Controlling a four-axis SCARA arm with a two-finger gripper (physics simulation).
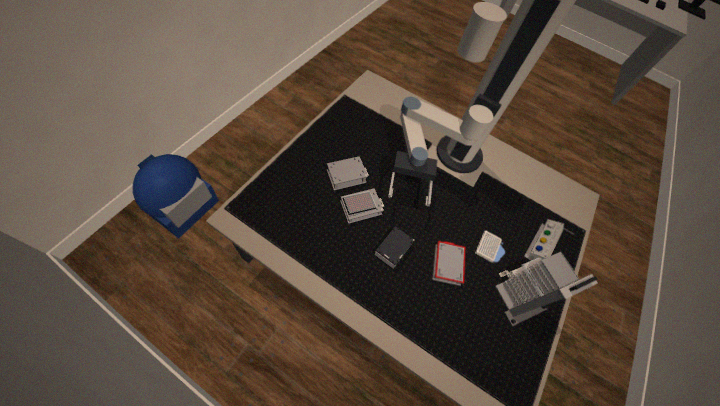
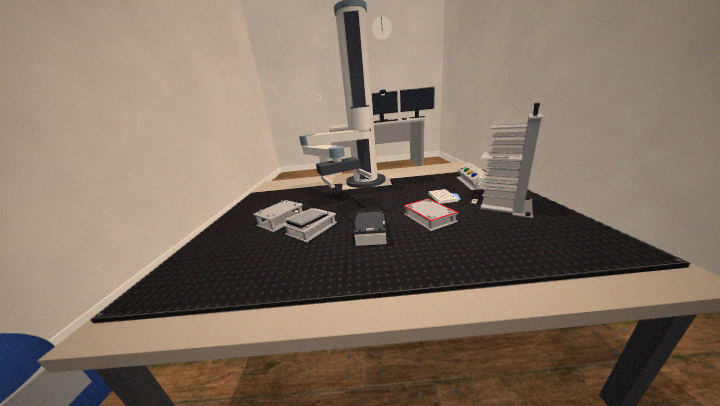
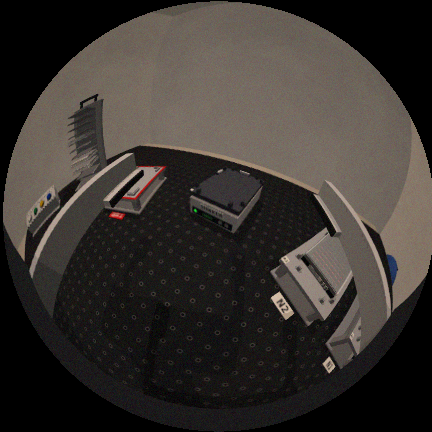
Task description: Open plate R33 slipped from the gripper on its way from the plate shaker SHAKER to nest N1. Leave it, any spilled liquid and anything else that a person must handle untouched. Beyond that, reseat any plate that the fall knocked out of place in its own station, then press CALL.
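Places are measured from the arm's base along level axes (x ahead, y left, z up), in millimetres.
Pixels of known places: gripper, between the fingertips: (image 1: 408,200) (image 2: 352,181) (image 3: 230,168); arm's base, origin of its link: (image 1: 459,154) (image 2: 365,181).
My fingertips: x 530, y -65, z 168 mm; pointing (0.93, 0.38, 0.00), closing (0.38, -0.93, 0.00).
Note:
For each thing: its top centre in the pictures, then the offset to it from my fingertips. "*": a spot on its surface instead.
- Open plate R33, centre of its top: (image 1: 489,245) (image 2: 442,194) 112 mm back, 399 mm left, 141 mm down
- plate, centre of its top: (image 3: 341,250) (image 2: 306,214) (image 1: 360,201) 77 mm ahead, 183 mm right, 87 mm down
- Nest N1, centre of its top: (image 2: 277,206) (image 1: 347,168) 35 mm back, 327 mm right, 89 mm down
- SHAKER, a spot on its surface: (image 3: 226,191) * 123 mm ahead, 46 mm left, 100 mm down
- button panel, centre of its top: (image 3: 37,200) (image 1: 552,237) (image 2: 473,167) 274 mm back, 614 mm left, 72 mm down
- red-rimmed nest, centre of its top: (image 3: 132,176) (image 2: 429,207) (image 1: 451,261) 76 mm ahead, 280 mm left, 109 mm down
My gripper (image 1: 409,198) (image 2: 350,181) (image 3: 230,168) is open and empty, above the mat between the arm's base and the shaker. Open plate R33 (image 1: 488,245) (image 2: 441,195) lies on the mat with blue liquid (image 1: 499,254) (image 2: 456,197) at its edge. Nest N2 (image 1: 364,218) (image 2: 308,233) (image 3: 295,290) bears a plate (image 1: 360,202) (image 2: 306,217) (image 3: 330,260); a dark band shows along its side, and I cannot tell whether it sits level. Nest N1 (image 1: 346,171) (image 2: 278,212) (image 3: 344,341) shows no plate. SHAKER (image 1: 395,245) (image 2: 370,222) (image 3: 226,191) bears none. The button panel (image 1: 547,238) (image 2: 470,175) (image 3: 43,209) has unreadable labels.
A red-rimmed nest (image 1: 450,262) (image 2: 431,210) (image 3: 150,175) stands between the shaker and R33. A tall plate rack (image 1: 560,267) (image 2: 526,166) (image 3: 99,130) holding plates stands beside the button panel. A blue bin (image 1: 168,184) (image 2: 20,360) (image 3: 392,270) stands on the floor beyond the table.

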